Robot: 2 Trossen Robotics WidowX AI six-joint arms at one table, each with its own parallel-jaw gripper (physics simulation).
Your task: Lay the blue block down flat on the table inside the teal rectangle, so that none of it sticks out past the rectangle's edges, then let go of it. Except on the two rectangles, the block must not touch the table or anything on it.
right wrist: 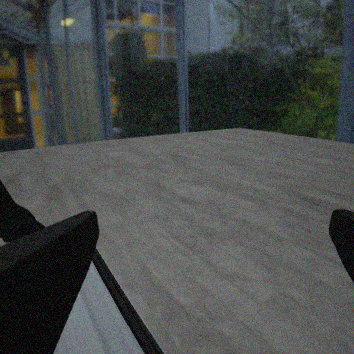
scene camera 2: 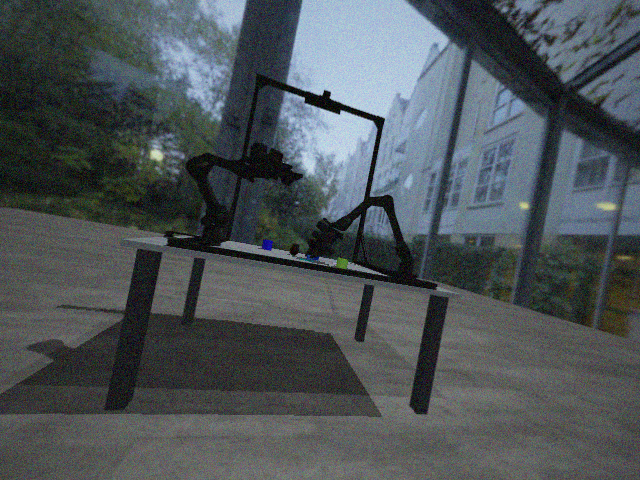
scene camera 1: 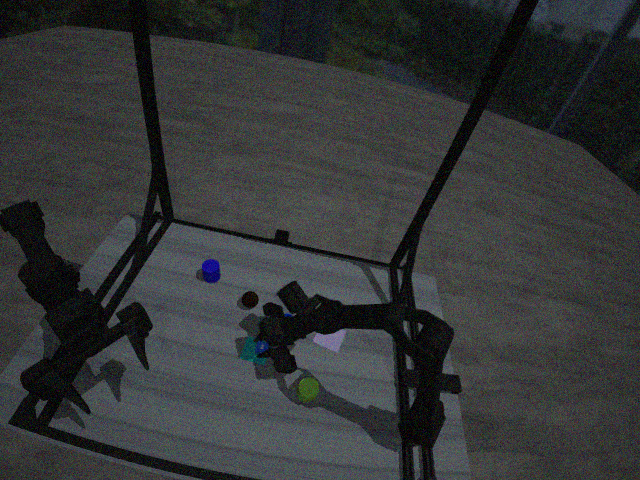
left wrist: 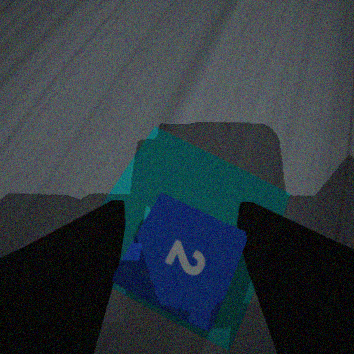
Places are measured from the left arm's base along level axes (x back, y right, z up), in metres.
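Where they show: left gripper, fingertip midpoint: [scene camera 2: 307,256] [scene camera 1: 256,349] [left wrist: 181,212]; right gripper, fingertip midpoint: [right wrist: 214,222] [scene camera 2: 297,171] [scene camera 1: 119,390]; left arm's base at its link origin: [scene camera 2: 404,276] [scene camera 1: 414,432]; right arm's base at its link origin: [scene camera 2: 209,240].
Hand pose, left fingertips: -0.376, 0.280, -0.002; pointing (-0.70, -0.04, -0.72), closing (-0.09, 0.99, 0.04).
Observation:
Things, the pixels of their top centre, and the offset from my left fingertips, as dx, dy, dz. "pt": a spot on its surface instead.
- blue block at its top centre: [left wrist: 184,258] [scene camera 1: 262,346] +0.017, +0.001, +0.011
- teal rectangle at a spot on its surface: [left wrist: 197,175] [scene camera 1: 247,349] pt -0.022, +0.007, -0.016
- blue cylinder at its top centre: [scene camera 1: 210,265] [scene camera 2: 268,240] -0.127, +0.266, +0.037
- dark round piece at its top centre: [scene camera 1: 250,294] -0.008, +0.156, +0.033
- green cylinder at its top centre: [scene camera 1: 309,387] [scene camera 2: 343,258] +0.120, -0.127, +0.027
- pale lilac rectangle at a spot on its surface: [scene camera 1: 330,339] pt +0.218, +0.018, -0.016
My left gripper [left wrist: 181,212] [scene camera 1: 267,347] [scene camera 2: 315,253] is shut on the blue block [left wrist: 189,256] [scene camera 1: 261,347], a flat square with a grey "2" on top. It holds the block low over the teal rectangle [left wrist: 197,175] [scene camera 1: 247,351], over the rectangle's near part. The block's shadow falls on the teal at its lower left. I cannot tell whether the block touches the table. My right gripper [right wrist: 214,222] [scene camera 2: 290,177] is open and empty, raised high at the other side of the table.
A blue cylinder [scene camera 1: 210,270] [scene camera 2: 267,244], a dark round piece [scene camera 1: 250,299] and a green cylinder [scene camera 1: 309,389] [scene camera 2: 342,262] stand around the teal rectangle. A pale lilac rectangle [scene camera 1: 330,339] lies under the left arm. A black frame [scene camera 1: 151,143] surrounds the table.

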